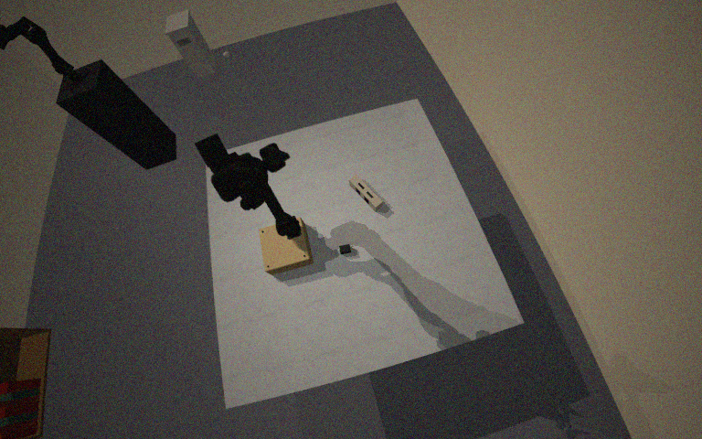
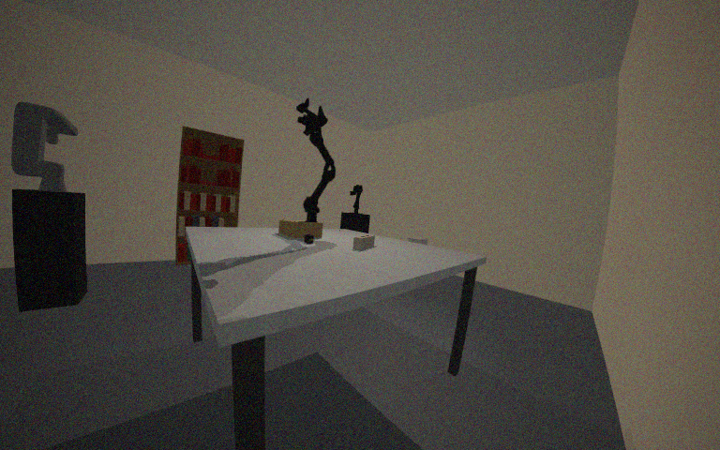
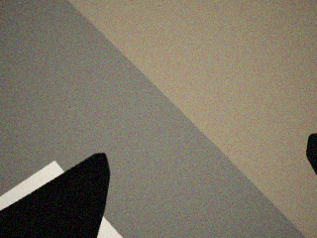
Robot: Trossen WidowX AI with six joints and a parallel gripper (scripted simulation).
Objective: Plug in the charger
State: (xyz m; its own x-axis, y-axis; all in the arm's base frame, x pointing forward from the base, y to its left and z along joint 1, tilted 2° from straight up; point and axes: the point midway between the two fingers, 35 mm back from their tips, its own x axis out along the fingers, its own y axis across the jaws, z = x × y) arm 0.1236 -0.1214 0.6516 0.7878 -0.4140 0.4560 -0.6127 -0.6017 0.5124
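Right now the black two-prong charger is 75 cm below my gripper tip and 9 cm ahead of it.
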